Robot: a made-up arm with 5 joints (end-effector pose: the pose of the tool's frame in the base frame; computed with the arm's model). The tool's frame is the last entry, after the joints.
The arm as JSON. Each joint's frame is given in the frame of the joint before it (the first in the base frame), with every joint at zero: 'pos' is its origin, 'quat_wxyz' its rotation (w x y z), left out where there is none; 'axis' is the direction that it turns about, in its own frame. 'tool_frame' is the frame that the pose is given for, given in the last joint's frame.
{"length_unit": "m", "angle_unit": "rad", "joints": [
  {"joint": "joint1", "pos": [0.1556, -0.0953, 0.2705], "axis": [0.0, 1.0, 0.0]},
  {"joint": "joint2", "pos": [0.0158, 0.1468, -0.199], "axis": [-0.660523, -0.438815, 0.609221]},
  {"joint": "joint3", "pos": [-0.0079, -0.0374, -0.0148], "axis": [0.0, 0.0, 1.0]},
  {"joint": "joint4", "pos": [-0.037, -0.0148, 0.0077], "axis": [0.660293, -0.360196, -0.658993]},
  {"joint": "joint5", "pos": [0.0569, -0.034, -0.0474], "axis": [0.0, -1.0, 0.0]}
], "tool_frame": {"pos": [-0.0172, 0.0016, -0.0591], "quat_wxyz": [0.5, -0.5, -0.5, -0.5]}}
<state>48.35 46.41 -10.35 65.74 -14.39</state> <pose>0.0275 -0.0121 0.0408 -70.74 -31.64 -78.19</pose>
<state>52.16 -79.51 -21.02 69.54 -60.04</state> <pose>-0.0435 0.1112 0.1514 77.42 -126.89 91.01</pose>
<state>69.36 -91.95 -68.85 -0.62 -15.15</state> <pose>-0.0531 0.1621 0.2448 112.87 -107.19 -8.92</pose>
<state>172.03 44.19 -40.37 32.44 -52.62</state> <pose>0.0945 -0.0289 0.5221 -96.20 70.55 73.89</pose>
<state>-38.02 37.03 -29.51 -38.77 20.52</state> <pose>0.3607 -0.0871 0.1109 62.83 150.12 70.21</pose>
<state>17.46 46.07 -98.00 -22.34 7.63</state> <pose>0.0877 -0.0560 -0.0051 -125.20 -67.81 -100.68</pose>
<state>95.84 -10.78 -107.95 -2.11 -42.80</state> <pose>-0.1180 0.0764 0.3321 139.56 -63.88 -4.46</pose>
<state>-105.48 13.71 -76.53 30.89 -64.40</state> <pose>0.4220 0.0270 0.3297 46.10 -29.51 -124.59</pose>
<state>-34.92 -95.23 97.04 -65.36 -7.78</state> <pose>0.3517 0.1001 0.0330 8.95 -130.71 -41.97</pose>
